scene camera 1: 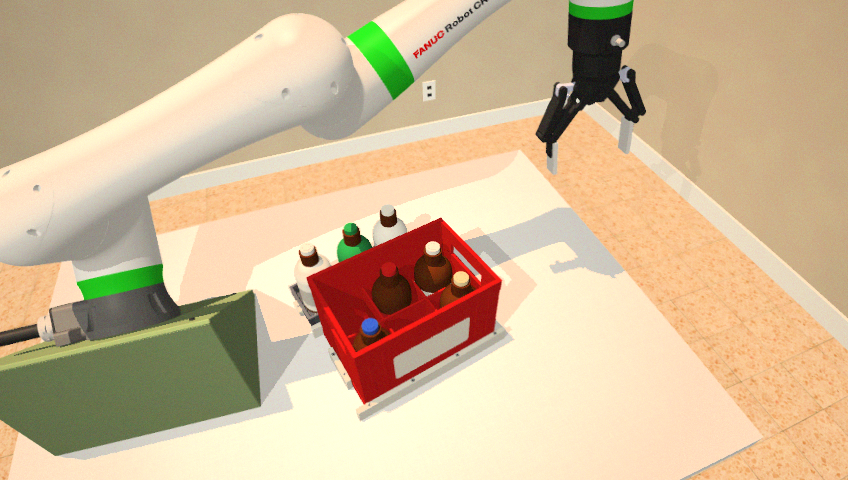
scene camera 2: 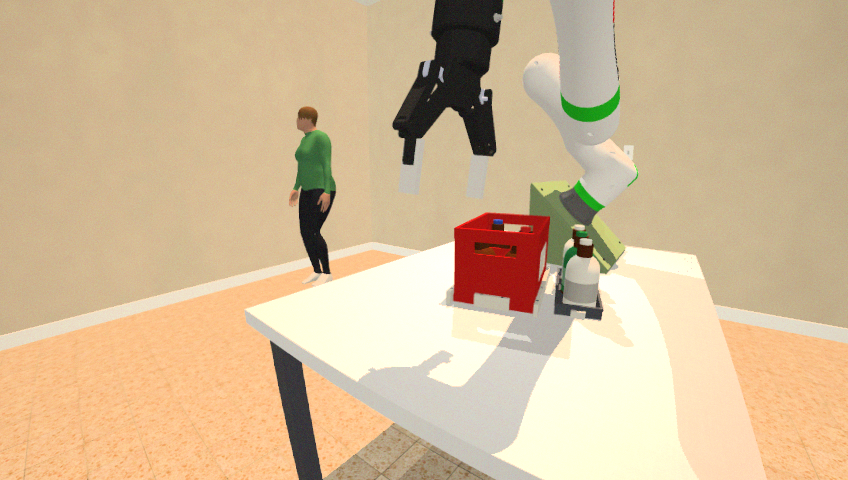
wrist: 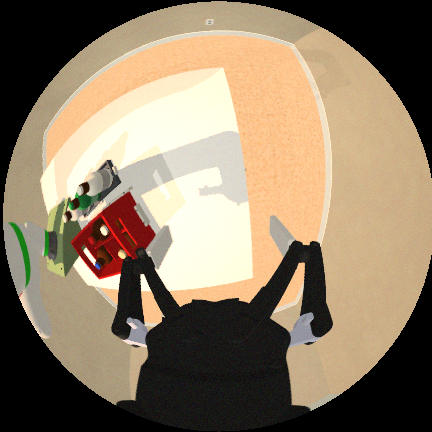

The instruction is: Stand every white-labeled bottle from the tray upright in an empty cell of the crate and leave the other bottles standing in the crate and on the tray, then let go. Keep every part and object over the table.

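Pixels of known places: gripper, fingertip midpoint: [scene camera 1: 588,160] [scene camera 2: 445,195] [wrist: 218,229]; arm's base, origin of the base link: [scene camera 1: 134,326] [scene camera 2: 574,209] [wrist: 53,245].
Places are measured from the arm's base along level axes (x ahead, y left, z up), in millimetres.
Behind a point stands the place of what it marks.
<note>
My gripper [scene camera 1: 588,161] {x 826, y -90, z 104 mm} [scene camera 2: 442,193] {x 826, y -90, z 104 mm} [wrist: 218,229] {x 826, y -90, z 104 mm} is open and empty, high above and away from the red crate [scene camera 1: 431,373] {x 433, y -220, z -139 mm} [scene camera 2: 496,282] {x 569, y -95, z -105 mm} [wrist: 131,206] {x 565, y -59, z -131 mm}. On the dark tray [scene camera 1: 301,304] {x 268, y 35, z -140 mm} [scene camera 2: 585,311] {x 537, y 97, z -149 mm} [wrist: 116,172] {x 545, y 70, z -156 mm} stand three upright bottles in a row: a white one [scene camera 1: 310,274] {x 301, y 21, z -50 mm}, a green one [scene camera 1: 353,248] {x 396, y 42, z -44 mm} [wrist: 82,201] {x 428, y 48, z -52 mm} in the middle, and another white one [scene camera 1: 389,230] {x 479, y 57, z -45 mm} [scene camera 2: 581,271] {x 523, y 77, z -67 mm} [wrist: 99,182] {x 520, y 65, z -78 mm}. In the crate stand brown bottles with a red cap [scene camera 1: 390,292] {x 417, y -92, z -43 mm}, a white cap [scene camera 1: 432,272] {x 505, y -83, z -45 mm}, a cream cap [scene camera 1: 457,296] {x 515, y -160, z -36 mm} and a blue cap [scene camera 1: 370,333] {x 347, y -181, z -8 mm}. Crate walls partly hide its cells.
The crate stands right beside the tray on the white table [scene camera 1: 595,356] {x 729, y -318, z -166 mm} [scene camera 2: 380,324] {x 762, y -268, z -166 mm} [wrist: 200,260] {x 693, y -370, z -165 mm}. The green wedge-shaped arm base [scene camera 1: 148,380] {x 12, y -110, z -8 mm} [scene camera 2: 544,208] {x 148, y -80, z 14 mm} [wrist: 62,245] {x 156, y -32, z 0 mm} stands near the tray's far-left end in scene camera 1. A person in a green top [scene camera 2: 313,160] stands beyond the table.
</note>
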